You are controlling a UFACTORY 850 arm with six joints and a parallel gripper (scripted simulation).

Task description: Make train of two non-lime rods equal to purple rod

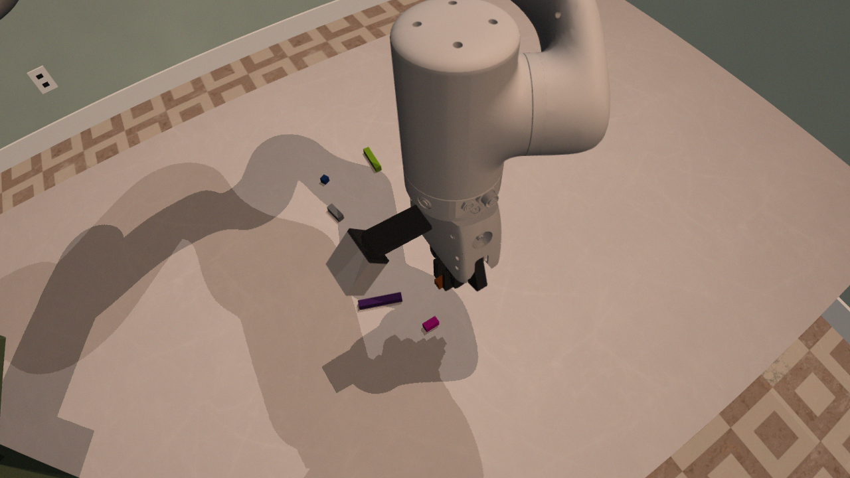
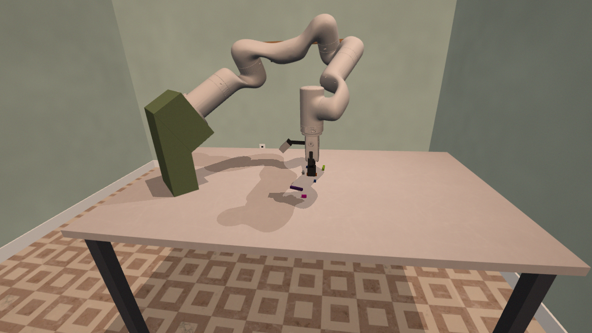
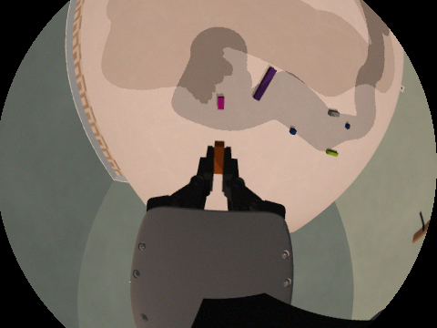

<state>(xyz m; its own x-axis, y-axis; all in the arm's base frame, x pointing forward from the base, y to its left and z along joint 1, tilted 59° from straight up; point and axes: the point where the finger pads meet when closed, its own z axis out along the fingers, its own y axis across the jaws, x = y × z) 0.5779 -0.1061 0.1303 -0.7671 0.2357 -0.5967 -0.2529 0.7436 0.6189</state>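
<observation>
Now: hand 30 mm past the magenta rod, 10 mm to the left of it and 120 mm above it. Also, from my hand: grey rod: 130 mm behind, 200 mm to the left, 120 mm below; purple rod: 90 mm behind, 40 mm to the left, 120 mm below; orange rod: 20 mm below.
</observation>
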